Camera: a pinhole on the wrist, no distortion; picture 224 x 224 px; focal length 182.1 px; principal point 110.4 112.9 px. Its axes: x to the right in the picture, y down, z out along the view. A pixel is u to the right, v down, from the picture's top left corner.
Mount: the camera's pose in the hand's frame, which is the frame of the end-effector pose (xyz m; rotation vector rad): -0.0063 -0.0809 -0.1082 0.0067 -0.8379 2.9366
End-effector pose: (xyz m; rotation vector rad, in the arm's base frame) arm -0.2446 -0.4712 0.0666 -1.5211 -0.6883 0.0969
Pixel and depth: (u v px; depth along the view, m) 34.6 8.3 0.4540
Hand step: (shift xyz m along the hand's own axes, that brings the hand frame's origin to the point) 0.1952 -0.1152 0.4095
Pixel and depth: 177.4 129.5 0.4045
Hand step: -0.1657 -0.3128 0.2203
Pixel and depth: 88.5 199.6 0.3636
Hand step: 0.0152 -0.4225 0.1084
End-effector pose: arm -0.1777 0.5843 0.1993 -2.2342 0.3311 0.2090
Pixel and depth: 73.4 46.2 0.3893
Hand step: 0.0770 -0.1720 0.2954
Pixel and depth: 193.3 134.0 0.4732
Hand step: -0.2350 -0.3587 0.2711
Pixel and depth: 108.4 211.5 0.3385
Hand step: -0.0250 -0.4146 0.0828
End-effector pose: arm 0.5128 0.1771 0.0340 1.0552 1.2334 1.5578
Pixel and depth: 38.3 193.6 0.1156
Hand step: 0.0326 -0.1889 -0.0382
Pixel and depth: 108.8 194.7 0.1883
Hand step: -0.0156 -0.2518 0.0072
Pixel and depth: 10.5 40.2 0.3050
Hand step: 0.1647 -0.1525 0.2103
